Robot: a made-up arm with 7 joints.
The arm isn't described. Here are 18 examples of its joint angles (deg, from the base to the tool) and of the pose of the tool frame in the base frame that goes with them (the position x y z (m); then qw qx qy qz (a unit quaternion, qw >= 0)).
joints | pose
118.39 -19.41 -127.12 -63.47 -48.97 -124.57 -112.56 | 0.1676 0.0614 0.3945 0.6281 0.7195 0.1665 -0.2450
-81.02 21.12 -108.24 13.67 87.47 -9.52 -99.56 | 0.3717 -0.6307 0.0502 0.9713 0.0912 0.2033 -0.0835
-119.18 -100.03 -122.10 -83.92 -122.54 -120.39 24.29 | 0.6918 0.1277 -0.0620 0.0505 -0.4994 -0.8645 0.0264
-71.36 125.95 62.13 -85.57 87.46 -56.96 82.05 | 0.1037 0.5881 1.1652 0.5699 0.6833 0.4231 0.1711
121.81 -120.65 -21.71 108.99 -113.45 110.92 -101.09 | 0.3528 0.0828 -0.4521 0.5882 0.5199 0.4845 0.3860
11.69 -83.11 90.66 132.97 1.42 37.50 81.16 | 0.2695 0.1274 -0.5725 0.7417 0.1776 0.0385 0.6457
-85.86 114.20 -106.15 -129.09 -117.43 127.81 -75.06 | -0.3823 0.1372 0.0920 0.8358 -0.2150 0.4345 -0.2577
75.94 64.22 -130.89 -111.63 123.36 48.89 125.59 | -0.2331 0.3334 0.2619 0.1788 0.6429 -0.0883 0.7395
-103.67 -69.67 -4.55 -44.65 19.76 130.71 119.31 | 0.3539 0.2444 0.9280 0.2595 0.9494 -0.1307 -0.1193
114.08 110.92 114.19 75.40 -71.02 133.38 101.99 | -0.2370 -0.6099 -0.2818 0.4350 -0.6135 0.0391 -0.6579
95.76 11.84 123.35 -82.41 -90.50 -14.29 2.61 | -0.5944 0.2371 -0.1073 0.9796 0.0719 0.1643 0.0911
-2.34 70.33 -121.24 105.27 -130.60 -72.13 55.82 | 0.0619 -0.3037 -0.1303 0.0639 -0.5919 -0.6688 -0.4453
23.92 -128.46 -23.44 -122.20 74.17 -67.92 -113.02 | 0.0349 -0.9148 0.2307 0.8586 0.3417 0.1420 -0.3548
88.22 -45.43 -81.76 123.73 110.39 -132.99 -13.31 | 0.7436 -0.5083 -0.3538 0.4978 -0.5189 -0.6815 0.1362
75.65 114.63 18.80 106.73 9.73 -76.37 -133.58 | -0.0742 -1.0045 -0.3818 0.0758 0.3135 0.8033 -0.5007
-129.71 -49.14 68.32 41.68 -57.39 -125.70 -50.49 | 0.3464 -0.3278 0.6487 0.2805 0.0189 -0.2644 0.9225
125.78 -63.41 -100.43 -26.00 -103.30 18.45 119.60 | 0.7161 -0.1106 0.0305 0.2368 0.6427 0.5323 0.4975
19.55 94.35 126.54 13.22 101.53 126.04 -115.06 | -0.2791 0.1002 0.9502 0.2375 -0.1364 0.9224 0.2724
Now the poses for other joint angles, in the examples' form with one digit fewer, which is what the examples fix.
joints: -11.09 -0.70 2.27 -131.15 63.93 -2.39 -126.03
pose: 0.074 -0.869 0.048 0.216 -0.523 0.506 -0.651
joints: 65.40 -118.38 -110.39 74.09 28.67 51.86 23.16
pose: 0.262 -0.709 0.237 0.783 -0.307 0.251 -0.479
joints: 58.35 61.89 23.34 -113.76 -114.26 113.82 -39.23
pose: -0.423 -0.322 -0.370 0.865 -0.336 0.365 0.070
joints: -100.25 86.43 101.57 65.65 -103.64 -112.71 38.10
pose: -0.328 0.255 -0.063 0.213 -0.766 -0.533 -0.291
